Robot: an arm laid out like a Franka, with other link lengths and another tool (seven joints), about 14 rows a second.
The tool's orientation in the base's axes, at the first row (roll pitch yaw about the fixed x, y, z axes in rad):
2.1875, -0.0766, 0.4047
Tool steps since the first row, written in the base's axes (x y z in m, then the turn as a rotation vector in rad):
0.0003, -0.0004, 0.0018, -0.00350, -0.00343, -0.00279
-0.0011, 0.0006, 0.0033, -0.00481, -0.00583, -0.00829
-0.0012, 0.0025, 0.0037, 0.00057, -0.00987, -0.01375
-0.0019, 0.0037, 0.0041, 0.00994, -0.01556, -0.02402
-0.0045, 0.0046, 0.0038, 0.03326, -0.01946, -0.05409
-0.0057, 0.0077, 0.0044, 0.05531, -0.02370, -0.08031
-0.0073, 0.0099, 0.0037, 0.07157, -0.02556, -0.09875
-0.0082, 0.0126, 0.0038, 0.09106, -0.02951, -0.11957
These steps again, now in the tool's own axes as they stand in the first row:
0.0003, 0.0017, -0.0006, -0.00477, -0.00096, 0.00285
-0.0005, 0.0022, -0.0027, -0.00733, -0.00432, 0.00731
0.0002, 0.0014, -0.0044, -0.00440, -0.00560, 0.01536
0.0000, 0.0010, -0.0058, 0.00116, -0.00919, 0.02885
-0.0020, -0.0002, -0.0072, 0.01870, -0.02751, 0.05748
-0.0019, -0.0017, -0.0102, 0.03524, -0.04272, 0.08369
-0.0025, -0.0037, -0.0120, 0.04800, -0.05392, 0.10157
-0.0023, -0.0053, -0.0144, 0.06272, -0.06533, 0.12352

